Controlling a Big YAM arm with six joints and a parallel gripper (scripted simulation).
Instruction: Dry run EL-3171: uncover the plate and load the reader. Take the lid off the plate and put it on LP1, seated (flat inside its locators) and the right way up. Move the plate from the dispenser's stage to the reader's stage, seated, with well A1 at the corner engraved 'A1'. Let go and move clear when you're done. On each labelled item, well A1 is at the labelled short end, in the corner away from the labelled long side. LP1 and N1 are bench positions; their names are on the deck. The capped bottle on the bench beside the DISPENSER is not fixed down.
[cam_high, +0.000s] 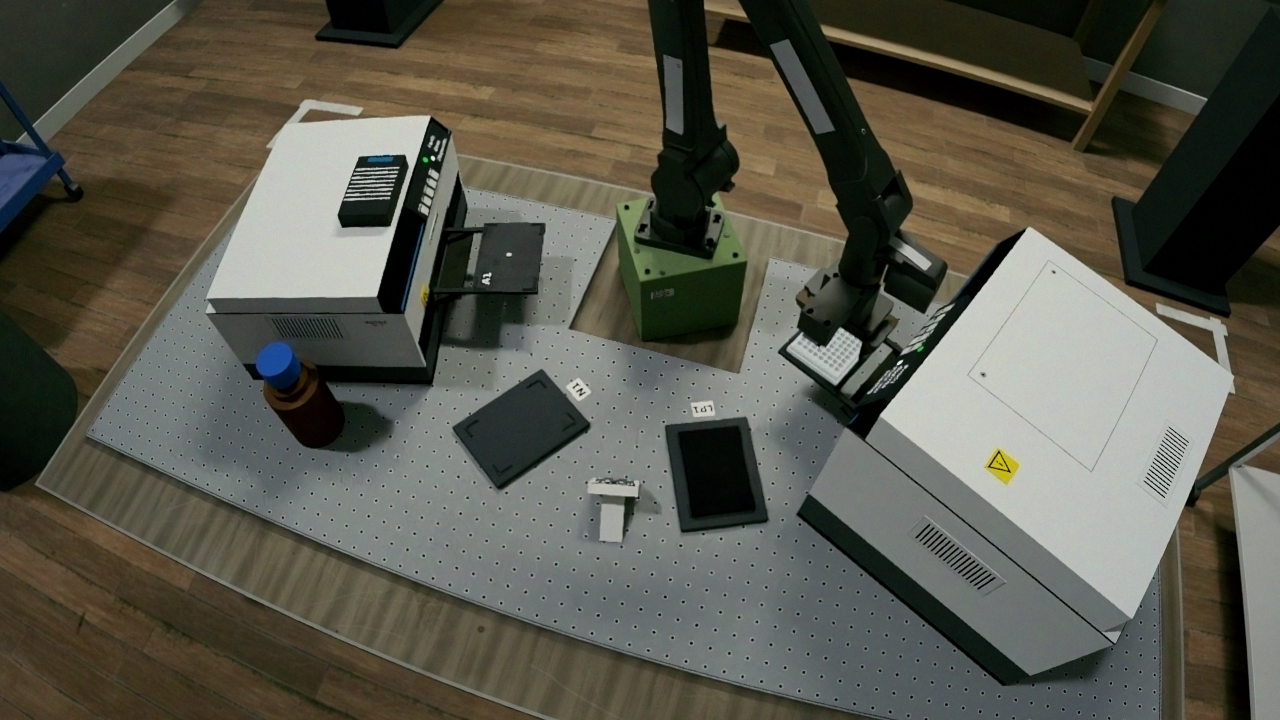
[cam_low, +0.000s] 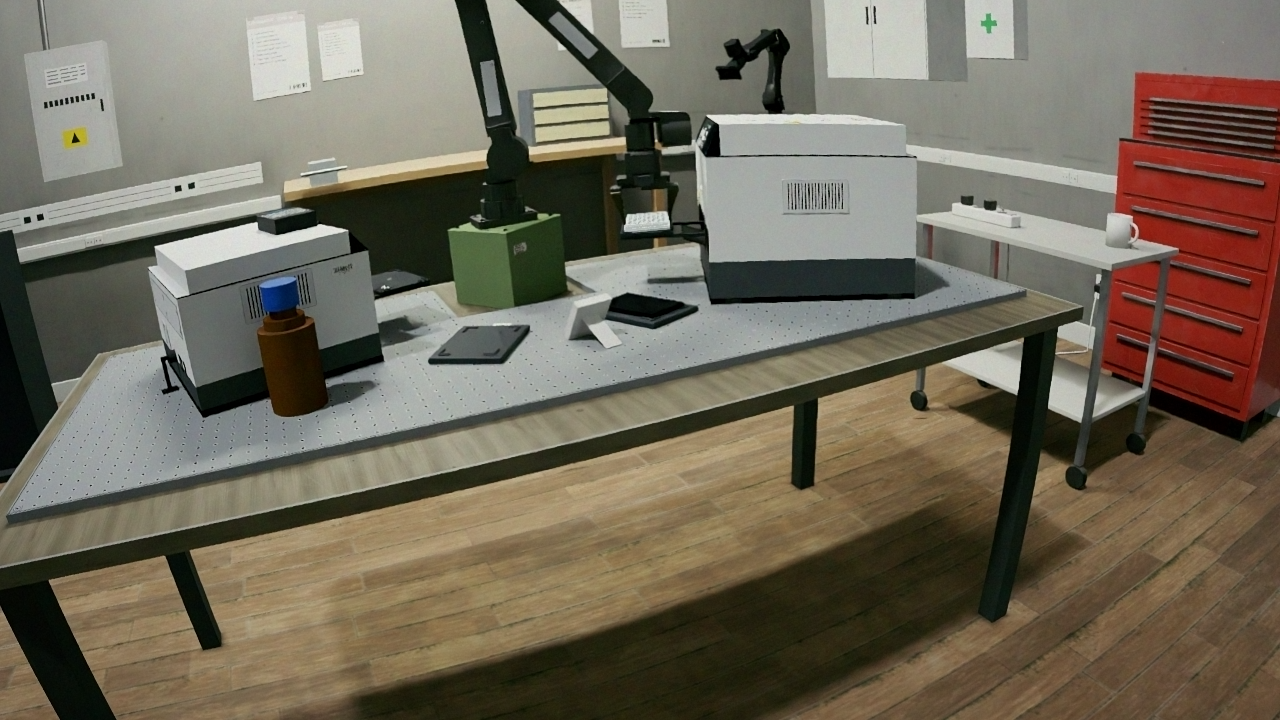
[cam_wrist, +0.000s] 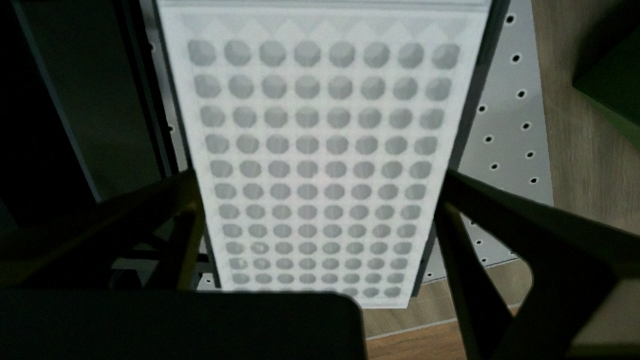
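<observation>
My hand is right at the well plate. Round my hand: LP1 pad (20 cm ahead, 12 cm to the right, 12 cm below); then dark lid (20 cm ahead, 12 cm to the right, 11 cm below); then N1 nest (21 cm ahead, 40 cm to the right, 12 cm below).
</observation>
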